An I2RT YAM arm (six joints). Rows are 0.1 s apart.
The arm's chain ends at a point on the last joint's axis. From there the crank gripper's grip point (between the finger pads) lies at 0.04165 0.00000 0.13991 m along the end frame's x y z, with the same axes.
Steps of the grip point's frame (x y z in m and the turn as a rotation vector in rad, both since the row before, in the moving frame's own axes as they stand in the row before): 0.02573 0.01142 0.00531 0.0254 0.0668 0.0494; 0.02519 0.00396 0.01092 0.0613 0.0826 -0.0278; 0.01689 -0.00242 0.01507 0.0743 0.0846 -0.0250; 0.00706 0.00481 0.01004 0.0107 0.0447 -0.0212; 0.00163 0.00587 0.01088 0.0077 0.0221 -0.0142; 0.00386 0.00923 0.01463 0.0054 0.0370 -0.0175; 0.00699 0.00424 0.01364 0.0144 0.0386 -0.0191
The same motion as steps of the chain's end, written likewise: 0.01645 0.01265 0.00842 0.0254 0.0668 0.0494; 0.01393 0.01373 0.01513 0.0613 0.0826 -0.0278; 0.00537 0.00901 0.01951 0.0743 0.0846 -0.0250; 0.00088 0.00725 0.01205 0.0107 0.0447 -0.0212; -0.00144 0.00756 0.01184 0.0077 0.0221 -0.0142; -0.00127 0.01076 0.01627 0.0054 0.0370 -0.0175; 0.00165 0.00709 0.01537 0.0144 0.0386 -0.0191
